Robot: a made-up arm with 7 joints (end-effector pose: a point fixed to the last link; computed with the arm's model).
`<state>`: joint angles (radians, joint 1 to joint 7).
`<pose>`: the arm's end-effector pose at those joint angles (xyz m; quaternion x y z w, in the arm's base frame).
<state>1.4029 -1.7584 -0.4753 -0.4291 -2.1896 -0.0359 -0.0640</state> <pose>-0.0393 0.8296 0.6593 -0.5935 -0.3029 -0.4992 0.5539</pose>
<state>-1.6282 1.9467 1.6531 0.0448 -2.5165 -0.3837 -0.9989</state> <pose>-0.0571 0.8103 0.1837 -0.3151 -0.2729 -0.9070 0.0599</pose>
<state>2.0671 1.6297 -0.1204 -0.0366 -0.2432 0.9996 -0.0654</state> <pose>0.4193 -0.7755 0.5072 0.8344 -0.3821 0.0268 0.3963</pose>
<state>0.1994 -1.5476 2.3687 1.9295 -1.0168 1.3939 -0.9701</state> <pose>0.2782 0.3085 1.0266 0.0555 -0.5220 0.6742 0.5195</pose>
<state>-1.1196 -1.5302 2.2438 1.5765 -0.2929 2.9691 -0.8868</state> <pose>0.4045 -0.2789 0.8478 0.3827 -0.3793 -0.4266 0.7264</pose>
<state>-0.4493 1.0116 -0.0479 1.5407 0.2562 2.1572 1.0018</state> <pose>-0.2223 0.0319 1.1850 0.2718 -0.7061 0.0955 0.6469</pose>
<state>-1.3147 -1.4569 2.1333 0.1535 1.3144 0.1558 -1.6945</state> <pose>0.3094 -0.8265 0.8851 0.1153 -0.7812 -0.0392 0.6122</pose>
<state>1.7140 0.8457 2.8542 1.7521 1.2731 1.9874 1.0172</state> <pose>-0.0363 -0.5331 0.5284 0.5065 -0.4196 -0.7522 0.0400</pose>
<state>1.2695 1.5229 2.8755 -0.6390 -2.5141 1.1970 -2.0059</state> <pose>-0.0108 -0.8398 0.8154 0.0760 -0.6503 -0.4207 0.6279</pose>
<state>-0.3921 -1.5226 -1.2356 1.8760 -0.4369 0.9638 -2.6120</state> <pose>0.1249 -0.6139 0.4563 0.1657 -0.5768 -0.7958 0.0800</pose>
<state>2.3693 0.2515 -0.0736 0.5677 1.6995 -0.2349 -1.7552</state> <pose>-0.1723 0.0201 1.4843 -0.3229 0.6668 -0.6024 0.2970</pose>
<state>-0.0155 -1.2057 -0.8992 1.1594 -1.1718 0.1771 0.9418</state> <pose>0.6846 -0.3902 0.5850 -0.4681 0.4338 -0.7409 0.2093</pose>
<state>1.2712 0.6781 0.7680 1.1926 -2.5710 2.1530 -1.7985</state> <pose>-0.4299 -0.1563 1.1185 0.2233 0.4512 0.7969 0.3339</pose>
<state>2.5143 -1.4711 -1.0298 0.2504 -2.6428 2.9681 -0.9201</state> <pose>-0.6074 0.4180 0.5513 -0.0289 0.5555 0.2000 0.8066</pose>
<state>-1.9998 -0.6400 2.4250 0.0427 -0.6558 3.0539 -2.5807</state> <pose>-0.2006 -0.3674 1.1944 -0.0262 -0.1316 0.9752 0.1761</pose>
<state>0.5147 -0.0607 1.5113 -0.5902 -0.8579 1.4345 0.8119</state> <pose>0.0728 -0.2978 1.3391 0.7377 -0.3910 0.3234 0.4454</pose>
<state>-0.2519 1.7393 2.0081 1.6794 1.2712 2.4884 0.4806</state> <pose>-0.2376 0.3593 0.3754 0.0513 -0.2196 0.6130 0.7572</pose>
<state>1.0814 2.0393 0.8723 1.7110 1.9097 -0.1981 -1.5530</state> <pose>-0.6056 -0.1175 0.6727 0.4289 0.6597 -0.5741 0.2264</pose>
